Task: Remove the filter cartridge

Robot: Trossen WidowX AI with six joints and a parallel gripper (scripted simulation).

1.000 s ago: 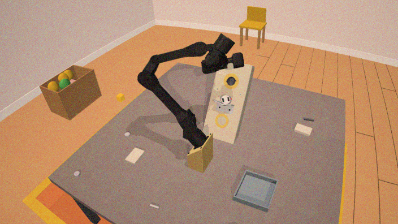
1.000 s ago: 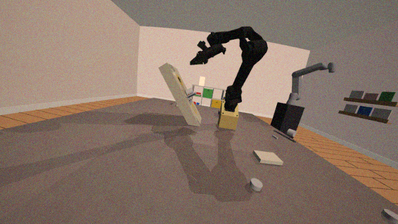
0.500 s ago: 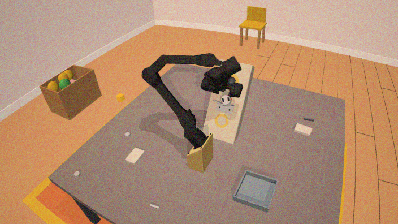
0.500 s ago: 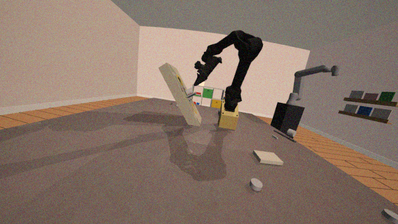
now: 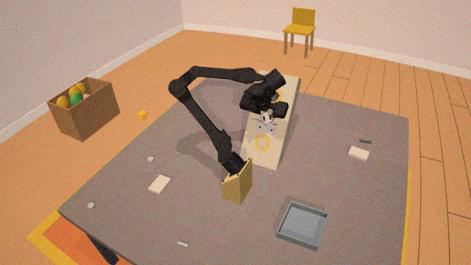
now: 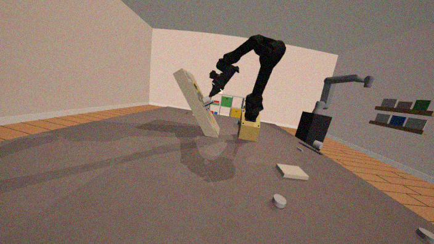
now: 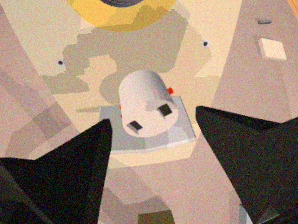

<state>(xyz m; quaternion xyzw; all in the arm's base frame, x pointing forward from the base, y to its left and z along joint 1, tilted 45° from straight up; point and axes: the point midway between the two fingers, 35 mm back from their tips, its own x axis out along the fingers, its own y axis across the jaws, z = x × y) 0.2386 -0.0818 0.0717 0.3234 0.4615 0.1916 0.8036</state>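
Right now my gripper tip is 2 cm above the round filter cartridge and 1 cm short of it. The rest, counted from my gripper tip: grey tray: 31 cm behind, 28 cm to the right, 20 cm below; then service panel: 6 cm ahead, 4 cm below, 1 cm to the left; then dark pin: 42 cm to the right, 27 cm ahead, 20 cm below.
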